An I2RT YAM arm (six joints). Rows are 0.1 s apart.
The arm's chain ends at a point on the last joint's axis. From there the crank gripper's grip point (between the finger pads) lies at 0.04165 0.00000 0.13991 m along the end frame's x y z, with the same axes.
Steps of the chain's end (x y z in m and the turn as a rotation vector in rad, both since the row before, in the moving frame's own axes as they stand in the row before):
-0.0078 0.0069 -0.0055 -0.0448 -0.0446 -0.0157
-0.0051 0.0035 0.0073 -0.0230 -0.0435 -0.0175
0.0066 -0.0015 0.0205 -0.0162 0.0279 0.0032
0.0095 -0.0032 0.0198 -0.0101 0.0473 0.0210
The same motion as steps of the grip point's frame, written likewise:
-0.0140 0.0126 -0.0039 -0.0448 -0.0446 -0.0157
-0.0112 0.0061 0.0089 -0.0230 -0.0435 -0.0175
0.0105 0.0009 0.0193 -0.0162 0.0279 0.0032
0.0160 -0.0009 0.0177 -0.0101 0.0473 0.0210

